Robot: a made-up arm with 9 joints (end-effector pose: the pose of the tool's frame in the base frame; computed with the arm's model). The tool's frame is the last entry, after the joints. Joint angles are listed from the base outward.
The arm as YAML. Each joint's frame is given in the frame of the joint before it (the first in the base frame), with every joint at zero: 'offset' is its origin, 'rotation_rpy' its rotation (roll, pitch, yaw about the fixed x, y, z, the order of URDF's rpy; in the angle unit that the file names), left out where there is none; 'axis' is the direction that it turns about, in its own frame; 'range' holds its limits. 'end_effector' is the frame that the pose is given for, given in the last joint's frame.
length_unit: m
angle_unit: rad
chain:
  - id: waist
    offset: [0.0, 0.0, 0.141]
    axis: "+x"
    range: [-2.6, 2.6]
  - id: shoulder
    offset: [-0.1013, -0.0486, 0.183]
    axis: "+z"
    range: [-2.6, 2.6]
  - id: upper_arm
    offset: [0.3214, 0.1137, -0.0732]
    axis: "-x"
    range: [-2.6, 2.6]
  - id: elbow
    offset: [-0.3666, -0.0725, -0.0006]
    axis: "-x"
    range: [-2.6, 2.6]
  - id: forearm
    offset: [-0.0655, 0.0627, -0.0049]
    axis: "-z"
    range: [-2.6, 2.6]
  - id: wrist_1
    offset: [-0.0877, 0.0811, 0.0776]
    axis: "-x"
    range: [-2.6, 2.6]
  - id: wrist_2
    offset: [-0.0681, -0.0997, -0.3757]
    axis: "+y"
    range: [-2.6, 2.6]
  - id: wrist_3
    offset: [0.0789, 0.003, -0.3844]
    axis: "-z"
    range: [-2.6, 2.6]
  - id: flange
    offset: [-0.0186, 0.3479, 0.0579]
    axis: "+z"
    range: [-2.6, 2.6]
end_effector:
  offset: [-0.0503, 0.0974, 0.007]
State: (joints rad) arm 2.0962 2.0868 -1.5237 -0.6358 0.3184 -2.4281 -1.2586 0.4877 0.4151
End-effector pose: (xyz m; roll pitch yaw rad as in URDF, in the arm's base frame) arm 0.1397 0.0903 0.4207 2.7722 0.2890 2.8414
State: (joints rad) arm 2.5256 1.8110 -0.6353 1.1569 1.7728 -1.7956 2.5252 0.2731 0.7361
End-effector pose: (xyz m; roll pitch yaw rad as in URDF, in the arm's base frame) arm -0.7337 -0.0630 -0.0737 -1.5484 -0.0596 -2.7687
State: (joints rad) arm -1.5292 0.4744 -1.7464 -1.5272 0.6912 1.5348 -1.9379 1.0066 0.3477
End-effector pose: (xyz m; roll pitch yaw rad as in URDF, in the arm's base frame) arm -0.0498 0.1420 0.2717 0.6581 -0.4464 -0.9774
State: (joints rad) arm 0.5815 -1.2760 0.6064 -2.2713 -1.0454 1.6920 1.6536 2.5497 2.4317
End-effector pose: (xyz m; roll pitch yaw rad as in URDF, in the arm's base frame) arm -0.3747 0.1110 -0.3747 0.0593 1.1929 -1.4181
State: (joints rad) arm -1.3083 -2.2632 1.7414 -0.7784 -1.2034 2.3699 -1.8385 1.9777 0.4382
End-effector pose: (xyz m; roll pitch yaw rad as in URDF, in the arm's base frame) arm 0.3789 0.0669 0.0644 -1.7112 0.0361 0.1918
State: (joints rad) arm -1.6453 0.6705 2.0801 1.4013 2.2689 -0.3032 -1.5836 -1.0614 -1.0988
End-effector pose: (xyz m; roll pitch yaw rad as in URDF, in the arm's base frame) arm -0.4121 0.4951 -0.4130 -1.3913 -0.6750 -1.4000
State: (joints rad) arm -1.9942 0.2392 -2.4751 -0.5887 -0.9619 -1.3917 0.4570 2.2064 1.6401
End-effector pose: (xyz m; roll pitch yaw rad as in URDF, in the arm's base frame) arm -0.7793 0.5880 0.5641 1.8458 -0.3370 1.1595
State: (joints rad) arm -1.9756 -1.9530 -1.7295 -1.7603 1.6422 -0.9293 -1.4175 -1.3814 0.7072
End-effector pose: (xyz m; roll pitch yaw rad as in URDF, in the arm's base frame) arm -0.2378 0.6834 0.3979 -2.5626 -1.3464 3.1357
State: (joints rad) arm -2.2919 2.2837 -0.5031 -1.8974 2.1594 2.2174 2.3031 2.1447 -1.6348
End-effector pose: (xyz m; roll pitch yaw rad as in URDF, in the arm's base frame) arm 0.3875 -0.4181 -0.3635 0.4895 -0.4091 2.2573
